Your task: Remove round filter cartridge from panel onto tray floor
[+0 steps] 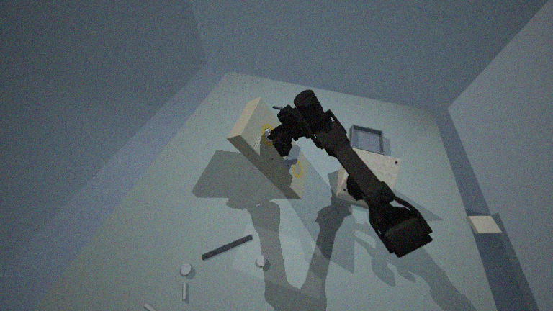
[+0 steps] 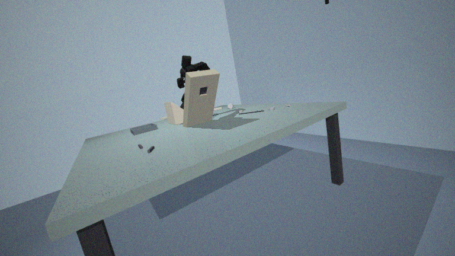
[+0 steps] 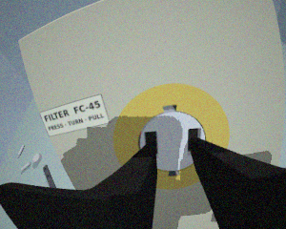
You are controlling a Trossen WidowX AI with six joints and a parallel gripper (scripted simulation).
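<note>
My gripper tip is now 20 mm short of the round filter cartridge and 10 mm above it. Round my gripper tip: beige service panel 30 mm behind, 80 mm below; then grey tray 420 mm behind, 270 mm to the right, 220 mm below.
</note>
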